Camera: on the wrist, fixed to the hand. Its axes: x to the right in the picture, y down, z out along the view.
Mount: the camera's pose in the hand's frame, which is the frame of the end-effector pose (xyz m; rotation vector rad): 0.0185 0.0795 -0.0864 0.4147 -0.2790 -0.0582
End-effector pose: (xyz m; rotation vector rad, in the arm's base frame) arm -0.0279 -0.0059 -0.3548 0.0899 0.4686 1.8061
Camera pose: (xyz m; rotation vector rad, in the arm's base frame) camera -0.1314 -0.0284 -0.4086 0.6005 0.6302 1.5856
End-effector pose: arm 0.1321 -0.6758 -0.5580 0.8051 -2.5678 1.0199
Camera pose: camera 0.0740 -0.5755 -0.5316 -1.1312 2.4329 -1.4683
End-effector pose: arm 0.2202 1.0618 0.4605 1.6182 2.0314 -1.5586
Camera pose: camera 0.3146 1.1309 0.4393 1.3563 1.7055 -2.1995
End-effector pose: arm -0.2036 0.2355 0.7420 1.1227 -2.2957 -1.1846
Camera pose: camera -0.2044 0.2021 0.8561 -1.1593 2.6699 0.9027
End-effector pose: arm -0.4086 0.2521 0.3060 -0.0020 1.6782 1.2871
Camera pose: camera -0.5182 0.2331 0.3478 0.3572 1.6562 0.8336
